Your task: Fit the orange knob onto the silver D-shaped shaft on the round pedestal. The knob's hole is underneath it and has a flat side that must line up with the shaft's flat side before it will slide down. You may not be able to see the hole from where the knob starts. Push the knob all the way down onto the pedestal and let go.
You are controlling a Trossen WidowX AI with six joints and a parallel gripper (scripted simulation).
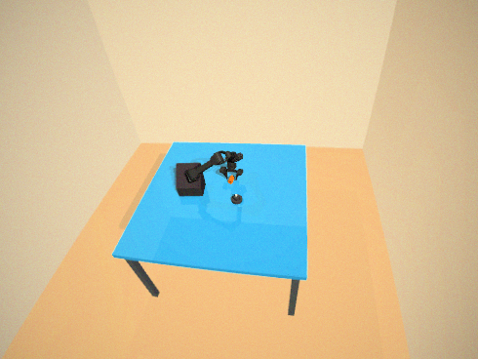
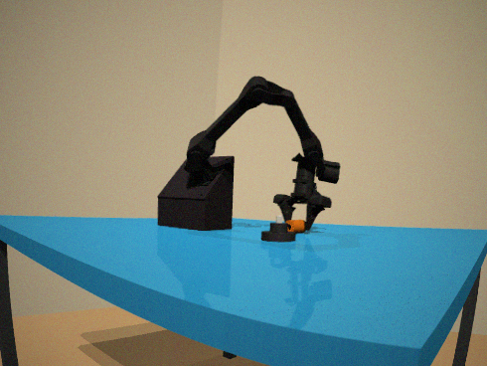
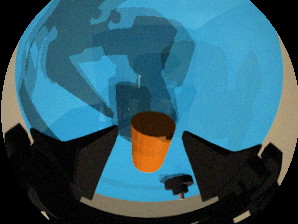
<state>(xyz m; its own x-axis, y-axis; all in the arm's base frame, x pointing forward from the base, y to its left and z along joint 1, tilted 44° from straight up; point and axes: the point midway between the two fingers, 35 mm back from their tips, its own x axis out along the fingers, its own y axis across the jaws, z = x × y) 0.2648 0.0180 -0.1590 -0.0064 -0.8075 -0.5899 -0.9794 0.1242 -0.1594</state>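
Now: gripper tip 10 mm below the orange knob. From my gripper tip the other things lie so: round pedestal 210 mm to the right, 60 mm ahead, 20 mm above.
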